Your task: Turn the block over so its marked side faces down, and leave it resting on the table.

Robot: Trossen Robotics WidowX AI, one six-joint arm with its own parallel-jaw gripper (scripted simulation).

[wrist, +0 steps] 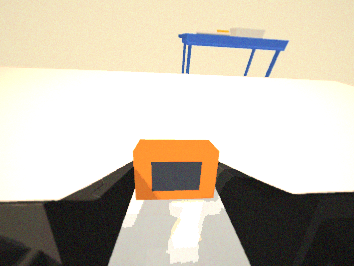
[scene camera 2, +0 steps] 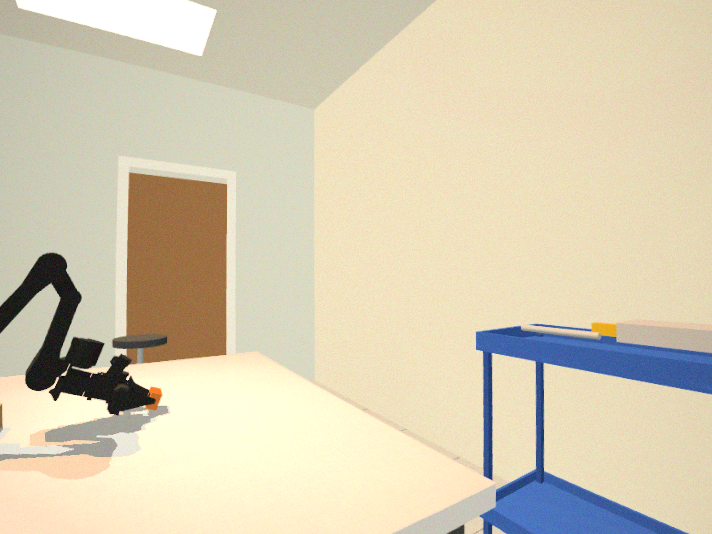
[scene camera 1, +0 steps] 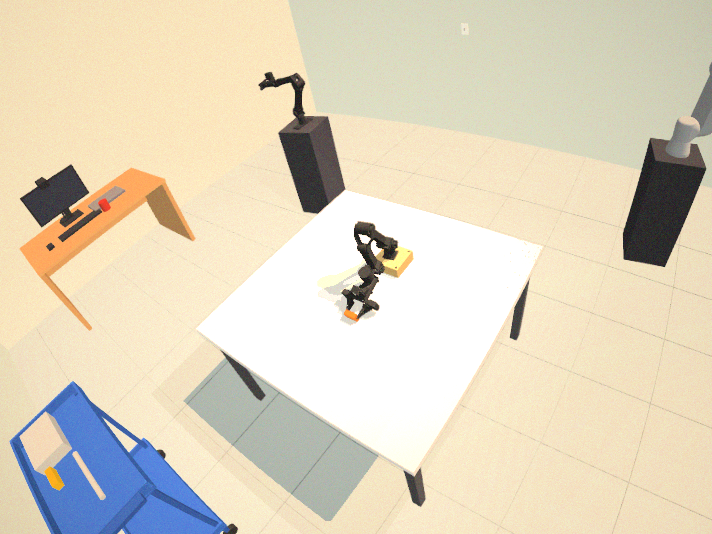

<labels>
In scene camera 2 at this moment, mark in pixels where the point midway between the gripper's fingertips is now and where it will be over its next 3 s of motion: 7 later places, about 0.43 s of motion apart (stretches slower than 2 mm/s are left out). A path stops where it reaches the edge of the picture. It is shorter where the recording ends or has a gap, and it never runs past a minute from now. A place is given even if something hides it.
My gripper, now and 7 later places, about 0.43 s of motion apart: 154,398; 154,399; 157,399; 145,389; 142,380; 150,372; 150,377; 150,388
</labels>
